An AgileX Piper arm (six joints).
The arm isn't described. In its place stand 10 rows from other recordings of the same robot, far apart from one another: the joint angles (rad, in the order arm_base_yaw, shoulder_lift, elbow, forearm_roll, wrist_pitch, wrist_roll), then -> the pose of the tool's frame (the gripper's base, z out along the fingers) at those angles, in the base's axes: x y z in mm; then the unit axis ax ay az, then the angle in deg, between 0 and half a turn.
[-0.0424, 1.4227, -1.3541, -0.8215, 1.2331, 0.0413] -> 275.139, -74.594, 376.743, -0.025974, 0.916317, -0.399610, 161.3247
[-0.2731, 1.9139, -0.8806, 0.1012, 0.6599, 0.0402] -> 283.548, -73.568, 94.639, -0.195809, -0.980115, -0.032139, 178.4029
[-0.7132, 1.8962, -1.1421, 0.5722, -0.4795, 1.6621] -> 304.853, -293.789, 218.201, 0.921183, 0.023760, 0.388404, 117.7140
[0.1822, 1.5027, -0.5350, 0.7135, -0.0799, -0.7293] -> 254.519, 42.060, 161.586, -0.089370, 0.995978, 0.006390, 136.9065
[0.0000, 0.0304, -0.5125, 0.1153, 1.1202, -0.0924] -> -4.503, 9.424, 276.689, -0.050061, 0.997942, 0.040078, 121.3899
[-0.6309, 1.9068, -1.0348, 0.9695, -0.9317, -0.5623] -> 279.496, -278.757, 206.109, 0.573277, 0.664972, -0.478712, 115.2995
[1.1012, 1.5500, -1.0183, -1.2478, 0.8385, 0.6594] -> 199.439, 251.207, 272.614, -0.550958, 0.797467, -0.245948, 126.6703
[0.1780, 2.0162, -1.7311, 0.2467, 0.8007, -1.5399] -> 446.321, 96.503, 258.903, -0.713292, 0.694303, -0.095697, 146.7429
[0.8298, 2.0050, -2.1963, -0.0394, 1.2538, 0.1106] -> 299.460, 322.262, 377.752, -0.349734, 0.929158, 0.119795, 148.6232
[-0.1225, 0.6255, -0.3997, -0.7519, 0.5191, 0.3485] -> 114.099, -45.116, 263.210, -0.005966, 0.958454, -0.285184, 127.5712
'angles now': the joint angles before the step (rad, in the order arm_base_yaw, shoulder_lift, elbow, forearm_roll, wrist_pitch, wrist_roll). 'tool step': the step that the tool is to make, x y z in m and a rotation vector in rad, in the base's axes. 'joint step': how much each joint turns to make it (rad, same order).
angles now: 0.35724, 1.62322, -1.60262, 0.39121, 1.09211, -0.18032
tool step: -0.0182, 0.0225, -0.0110, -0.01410, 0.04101, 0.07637
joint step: 0.08022, -0.01396, 0.05344, 0.00004, 0.00198, 0.00576
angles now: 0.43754, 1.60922, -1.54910, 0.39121, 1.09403, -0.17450
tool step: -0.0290, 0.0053, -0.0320, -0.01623, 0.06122, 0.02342
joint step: 0.05437, -0.07025, 0.19991, 0.01305, -0.07415, 0.00212
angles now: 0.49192, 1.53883, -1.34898, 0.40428, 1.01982, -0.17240
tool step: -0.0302, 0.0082, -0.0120, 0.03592, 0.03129, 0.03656
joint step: 0.06351, -0.06887, 0.12645, 0.05085, -0.05260, -0.00175
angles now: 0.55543, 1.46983, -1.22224, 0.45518, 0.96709, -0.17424
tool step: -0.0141, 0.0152, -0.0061, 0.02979, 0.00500, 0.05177
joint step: 0.06280, -0.00639, 0.03667, 0.03924, -0.04066, -0.01738
